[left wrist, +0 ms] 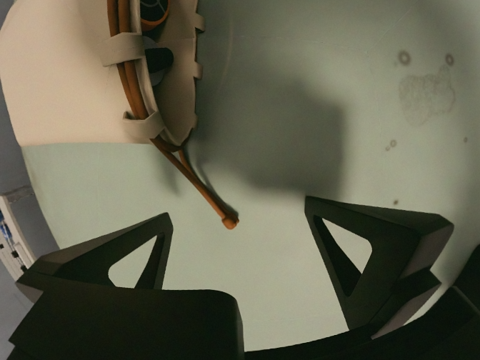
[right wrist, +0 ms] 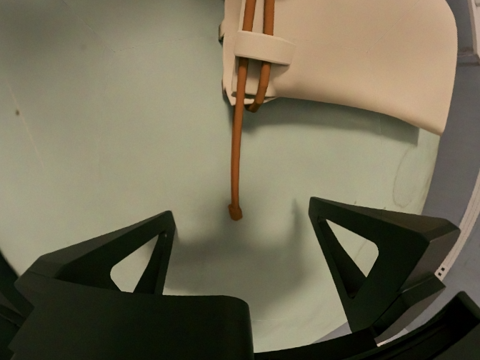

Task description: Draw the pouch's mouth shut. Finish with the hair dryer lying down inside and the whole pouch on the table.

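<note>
The beige pouch (left wrist: 60,75) (right wrist: 360,65) lies on the table, its mouth open in the left wrist view. Inside the mouth, dark parts of the hair dryer (left wrist: 159,59) show, with an orange-rimmed round part near the top edge; the rest is hidden. Orange drawcords run through loops along the mouth. One knotted cord end (left wrist: 230,221) lies on the table ahead of my left gripper (left wrist: 236,213). The other knotted cord end (right wrist: 235,212) lies close to the line between the fingertips of my right gripper (right wrist: 240,212). Both grippers are open and empty.
The pale green table (left wrist: 400,165) (right wrist: 125,150) has ring stains and small dark spots. Dark gripper shadows fall on it. A pale tray-like edge with blue and black items (left wrist: 11,240) shows at the far left of the left wrist view. Grey floor shows beyond the table.
</note>
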